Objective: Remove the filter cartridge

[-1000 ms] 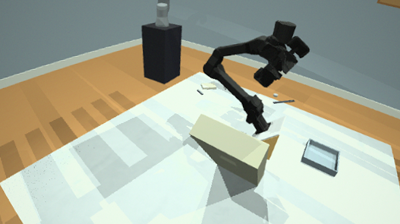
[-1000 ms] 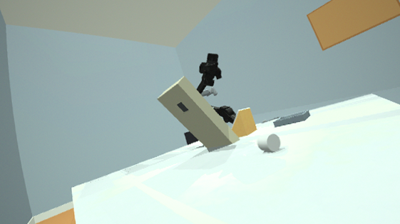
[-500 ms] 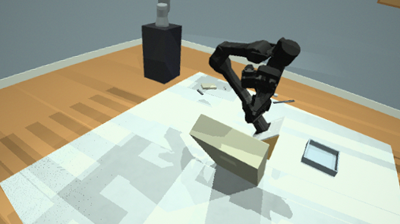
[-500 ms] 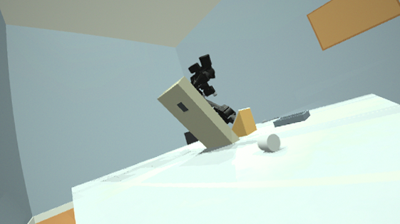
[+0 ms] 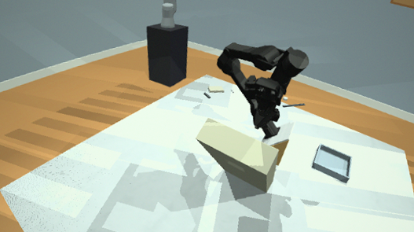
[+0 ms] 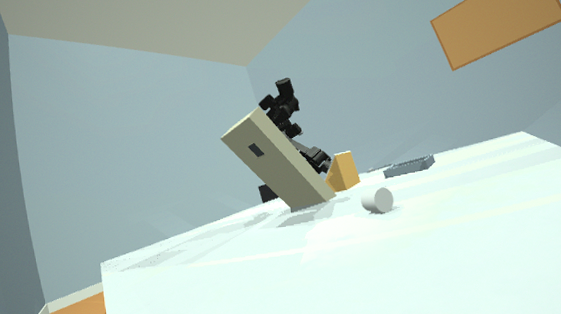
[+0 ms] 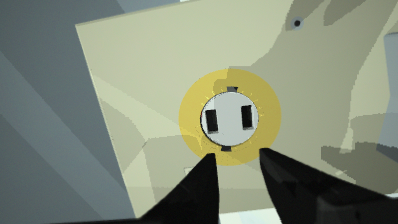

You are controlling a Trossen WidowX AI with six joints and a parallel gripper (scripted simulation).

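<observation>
Right now my gripper tip is 6 cm short of the round filter cartridge, 1 cm to the left of it and 5 cm above it. Also, from my gripper tip: beige service panel (2 cm ahead, 12 cm below); then grey tray (35 cm behind, 31 cm to the left, 28 cm below).
</observation>
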